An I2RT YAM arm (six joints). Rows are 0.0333 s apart.
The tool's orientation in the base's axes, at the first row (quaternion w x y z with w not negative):
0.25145, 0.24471, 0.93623, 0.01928
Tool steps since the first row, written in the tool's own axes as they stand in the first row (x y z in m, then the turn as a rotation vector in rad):
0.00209, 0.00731, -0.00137, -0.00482, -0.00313, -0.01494
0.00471, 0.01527, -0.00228, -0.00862, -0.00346, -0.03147
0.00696, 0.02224, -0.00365, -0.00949, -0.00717, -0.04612
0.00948, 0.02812, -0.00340, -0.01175, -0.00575, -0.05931
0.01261, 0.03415, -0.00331, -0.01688, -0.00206, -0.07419
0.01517, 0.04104, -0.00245, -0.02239, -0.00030, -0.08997
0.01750, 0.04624, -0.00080, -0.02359, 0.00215, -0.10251
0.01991, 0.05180, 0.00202, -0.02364, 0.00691, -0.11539
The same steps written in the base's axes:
0.00105, 0.00753, 0.00139, -0.00495, -0.00371, 0.01477
0.00220, 0.01583, 0.00225, -0.01017, -0.00434, 0.03089
0.00298, 0.02313, 0.00351, -0.01821, -0.00674, 0.04349
0.00383, 0.02946, 0.00307, -0.02221, -0.00540, 0.05627
0.00422, 0.03622, 0.00251, -0.02383, -0.00326, 0.07221
0.00580, 0.04341, 0.00167, -0.02647, -0.00292, 0.08881
0.00716, 0.04893, -0.00002, -0.03049, -0.00023, 0.10070
0.00920, 0.05470, -0.00270, -0.03450, 0.00505, 0.11272

